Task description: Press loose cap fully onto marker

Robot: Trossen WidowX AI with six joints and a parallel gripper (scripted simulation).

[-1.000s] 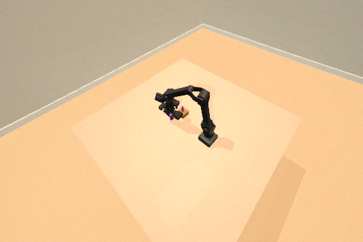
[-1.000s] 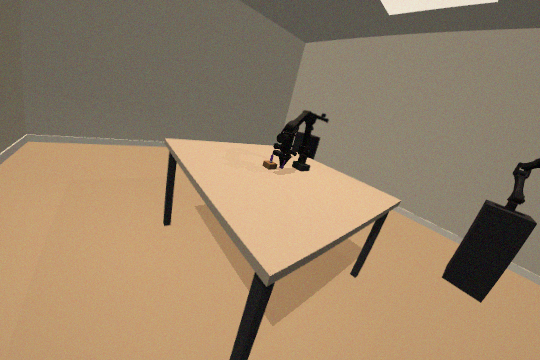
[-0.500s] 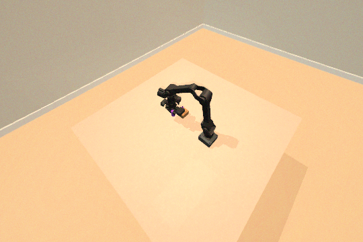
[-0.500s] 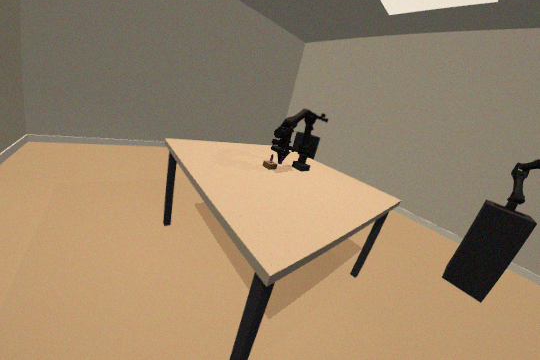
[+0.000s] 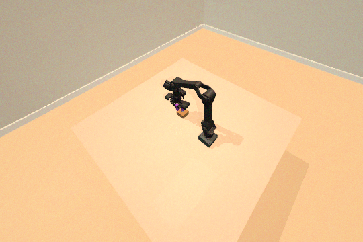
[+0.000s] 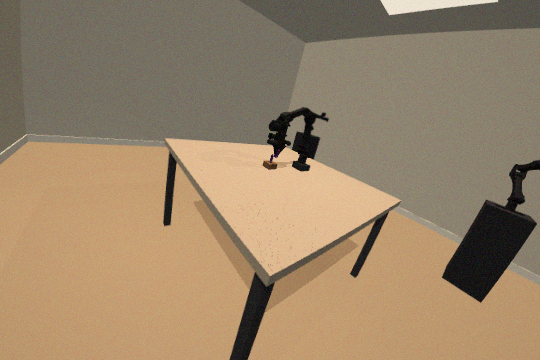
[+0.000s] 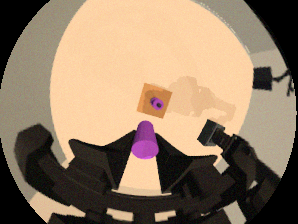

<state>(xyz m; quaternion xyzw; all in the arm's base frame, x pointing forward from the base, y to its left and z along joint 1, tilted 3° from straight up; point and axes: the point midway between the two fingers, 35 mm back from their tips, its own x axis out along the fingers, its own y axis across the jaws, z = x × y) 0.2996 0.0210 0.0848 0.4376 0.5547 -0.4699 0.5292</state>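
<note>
My gripper tip is now 5 cm to the left of the purple marker, 4 cm above it and 1 cm past it. Also, from my gripper tip: holder block 9 cm below, 5 cm to the right, 1 cm behind; purple cap 1 cm above.
</note>
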